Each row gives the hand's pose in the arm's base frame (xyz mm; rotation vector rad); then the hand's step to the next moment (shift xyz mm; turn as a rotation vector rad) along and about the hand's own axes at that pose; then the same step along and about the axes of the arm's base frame.
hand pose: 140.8 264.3 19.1 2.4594 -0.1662 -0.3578
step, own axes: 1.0 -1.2 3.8 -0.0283 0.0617 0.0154
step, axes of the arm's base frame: -0.1 -1.5 -3.8 -0.0335 -0.0517 0.0323
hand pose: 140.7 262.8 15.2 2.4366 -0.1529 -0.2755
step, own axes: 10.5 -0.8 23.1 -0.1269 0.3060 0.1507
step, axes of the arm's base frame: 4.8 -15.5 -19.5 -0.1707 -0.3047 0.1024
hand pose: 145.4 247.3 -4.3 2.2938 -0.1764 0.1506
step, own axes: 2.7 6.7 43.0 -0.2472 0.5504 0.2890
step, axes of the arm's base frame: 3.7 -36.7 -23.2 -0.3247 -0.5599 0.1692
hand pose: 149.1 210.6 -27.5 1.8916 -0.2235 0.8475
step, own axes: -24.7 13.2 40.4 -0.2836 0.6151 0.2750
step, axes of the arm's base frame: -6.3 -46.0 -16.2 -0.3902 -0.5863 0.1961
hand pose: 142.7 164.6 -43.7 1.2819 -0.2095 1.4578
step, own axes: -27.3 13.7 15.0 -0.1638 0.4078 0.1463
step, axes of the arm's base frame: -8.2 -32.0 -8.4 -0.2740 -0.3484 0.1345
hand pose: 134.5 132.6 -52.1 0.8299 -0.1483 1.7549
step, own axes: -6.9 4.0 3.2 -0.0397 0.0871 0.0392
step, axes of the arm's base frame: -1.3 -8.5 -0.5 -0.0544 -0.0820 0.0318
